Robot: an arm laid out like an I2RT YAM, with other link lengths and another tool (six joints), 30 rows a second.
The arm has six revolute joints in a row. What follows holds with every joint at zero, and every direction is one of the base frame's. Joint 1 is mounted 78.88 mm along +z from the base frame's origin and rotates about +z. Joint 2 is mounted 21.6 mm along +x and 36.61 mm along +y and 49.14 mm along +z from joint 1 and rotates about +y. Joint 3 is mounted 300.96 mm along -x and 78.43 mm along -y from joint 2 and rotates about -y. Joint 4 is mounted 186.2 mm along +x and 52.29 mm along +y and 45.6 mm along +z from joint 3 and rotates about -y. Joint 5 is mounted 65.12 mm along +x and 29.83 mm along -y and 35.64 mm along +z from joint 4 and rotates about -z. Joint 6 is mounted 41.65 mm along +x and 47.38 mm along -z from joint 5 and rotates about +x. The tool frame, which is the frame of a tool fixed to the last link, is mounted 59 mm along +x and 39 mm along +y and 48 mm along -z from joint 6; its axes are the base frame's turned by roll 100.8, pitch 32.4 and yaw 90 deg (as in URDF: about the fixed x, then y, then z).
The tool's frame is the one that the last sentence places.
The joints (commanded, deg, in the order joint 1, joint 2, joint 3, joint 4, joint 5, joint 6), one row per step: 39.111, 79.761, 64.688, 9.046, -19.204, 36.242; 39.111, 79.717, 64.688, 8.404, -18.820, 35.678; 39.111, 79.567, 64.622, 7.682, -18.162, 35.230; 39.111, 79.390, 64.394, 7.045, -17.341, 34.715; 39.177, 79.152, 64.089, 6.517, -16.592, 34.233; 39.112, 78.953, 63.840, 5.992, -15.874, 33.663; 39.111, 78.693, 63.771, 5.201, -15.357, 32.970; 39.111, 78.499, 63.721, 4.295, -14.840, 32.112; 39.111, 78.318, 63.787, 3.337, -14.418, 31.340; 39.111, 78.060, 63.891, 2.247, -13.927, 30.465; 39.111, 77.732, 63.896, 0.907, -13.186, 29.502; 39.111, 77.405, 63.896, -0.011, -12.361, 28.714; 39.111, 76.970, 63.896, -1.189, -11.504, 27.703; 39.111, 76.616, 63.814, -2.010, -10.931, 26.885
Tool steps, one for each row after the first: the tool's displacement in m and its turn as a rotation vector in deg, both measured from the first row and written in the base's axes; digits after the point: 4 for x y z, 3 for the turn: 0.0003, -0.0006, -0.0020, -0.705, -0.040, -0.323; 0.0008, -0.0015, -0.0040, -1.408, 0.031, -0.924; 0.0013, -0.0027, -0.0067, -2.204, 0.070, -1.673; 0.0013, -0.0038, -0.0092, -2.928, 0.068, -2.282; 0.0019, -0.0052, -0.0117, -3.693, -0.018, -2.975; 0.0016, -0.0067, -0.0136, -4.526, -0.175, -3.382; 0.0014, -0.0082, -0.0162, -5.565, -0.345, -3.750; 0.0010, -0.0096, -0.0182, -6.518, -0.476, -4.027; 0.0005, -0.0114, -0.0201, -7.558, -0.682, -4.345; -0.0001, -0.0137, -0.0229, -8.884, -0.769, -4.864; -0.0002, -0.0158, -0.0247, -9.867, -1.030, -5.505; -0.0008, -0.0185, -0.0268, -11.099, -1.359, -6.116; -0.0016, -0.0207, -0.0286, -12.048, -1.654, -6.486
